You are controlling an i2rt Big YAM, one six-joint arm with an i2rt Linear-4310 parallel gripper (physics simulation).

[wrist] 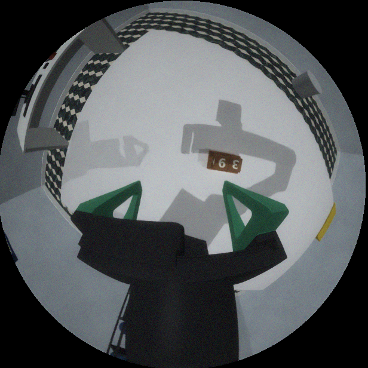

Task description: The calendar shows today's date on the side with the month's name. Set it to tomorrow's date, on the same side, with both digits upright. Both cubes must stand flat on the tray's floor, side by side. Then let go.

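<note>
Two small brown cubes with white digits, the left cube (219, 162) and the right cube (235, 164), sit side by side on the white table, right of the middle of the wrist view. Seen from this side, the left one shows a digit like a 6 and the right one a reversed 3, as a 3 looks upside down. A faint mark shows at the left cube's edge. The tray and the month's name cannot be made out. My gripper (182, 185) is open and empty, its green fingers wide apart. It hangs above the table, and the cubes lie beyond its right fingertip in the view.
The white table (165, 75) bears broad shadows of the arm around the cubes. A black, green and cream patterned surface (80, 90) shows past its edge. A grey frame-like structure (47, 138) stands at left, a grey block (306, 85) at upper right, a yellow object (326, 221) at right.
</note>
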